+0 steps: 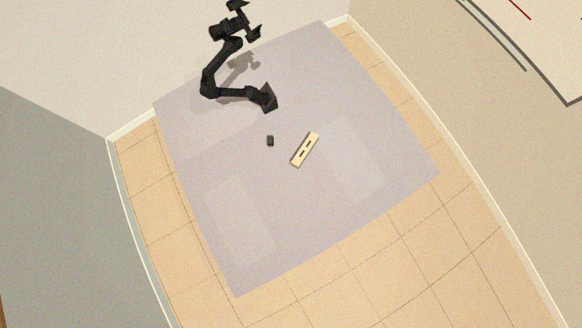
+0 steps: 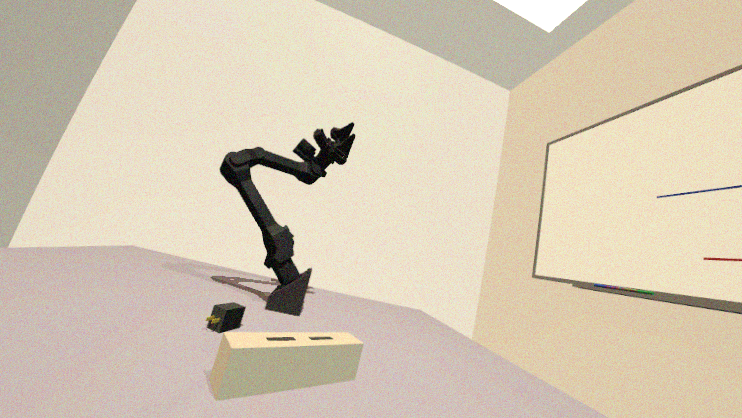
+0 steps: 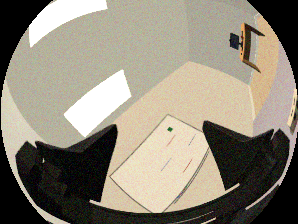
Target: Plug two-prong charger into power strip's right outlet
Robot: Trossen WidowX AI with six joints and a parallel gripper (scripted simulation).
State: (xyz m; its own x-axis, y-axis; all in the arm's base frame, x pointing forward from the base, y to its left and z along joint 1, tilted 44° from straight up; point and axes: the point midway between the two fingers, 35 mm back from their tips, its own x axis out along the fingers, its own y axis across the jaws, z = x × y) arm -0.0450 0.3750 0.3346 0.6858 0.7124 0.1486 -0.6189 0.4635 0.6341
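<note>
The two-prong charger lies 570 mm below my gripper tip, 270 mm ahead of it and 160 mm to the right of it.
</note>
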